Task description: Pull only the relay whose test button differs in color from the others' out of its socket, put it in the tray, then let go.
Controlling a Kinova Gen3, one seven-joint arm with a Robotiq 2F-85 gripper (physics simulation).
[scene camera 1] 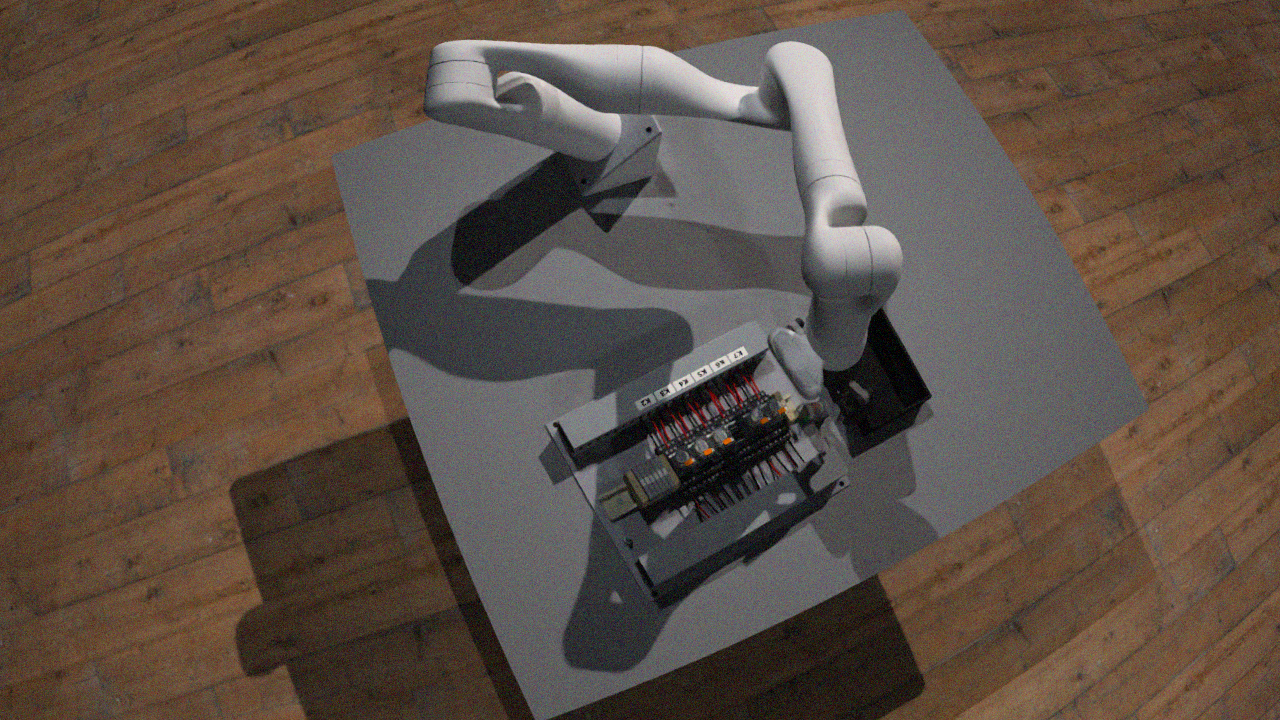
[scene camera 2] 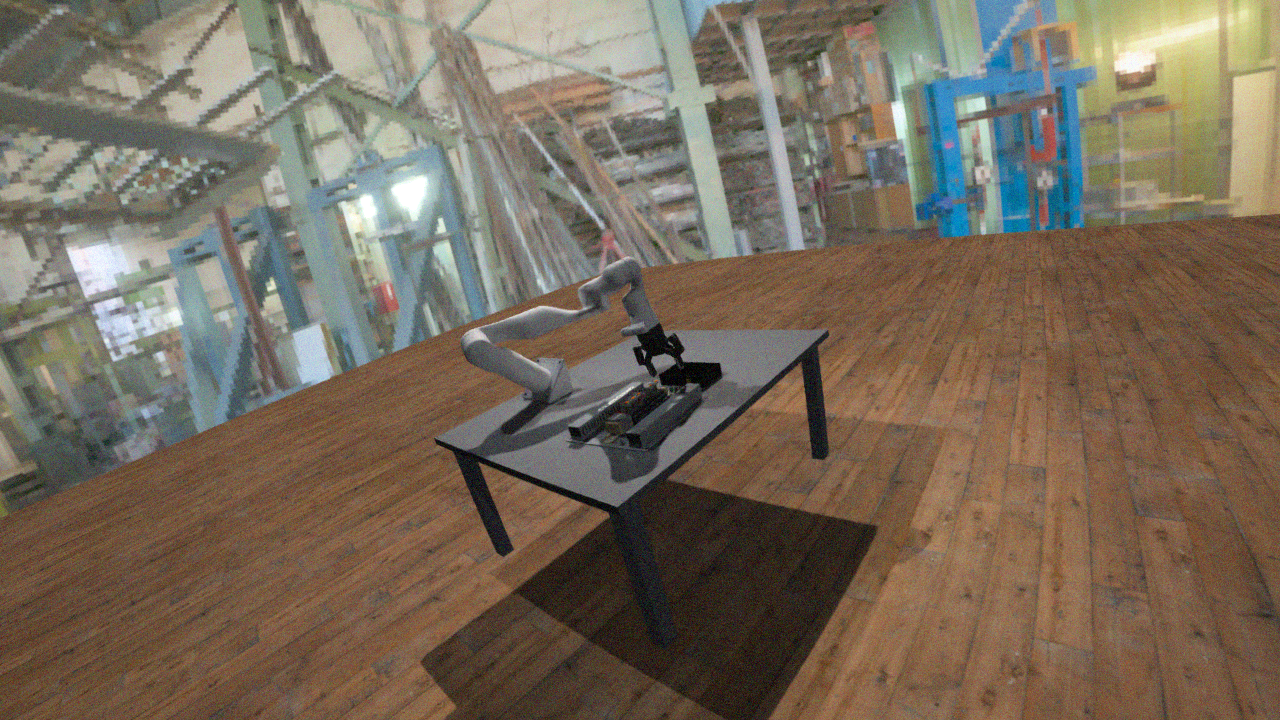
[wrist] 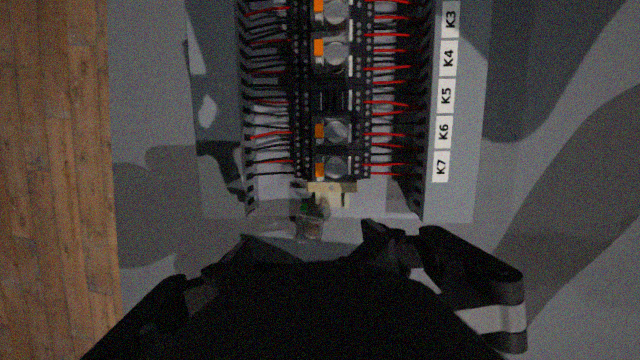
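The relay with the green test button lies outside the tray, at the panel's end beyond K7, tilted. The other visible relays, such as K4, K6 and K7, have orange buttons and sit in their sockets. The K5 socket is empty. The black tray stands beside the panel's end. My gripper is open and empty. In the wrist view its fingertips appear on either side of the green-button relay, above it; in scene camera 1 the arm hides them.
The panel has a grey wire duct on one side and a labelled duct on the other. Red and black wires run between ducts and sockets. A beige end clamp stands next to K7, close to the loose relay.
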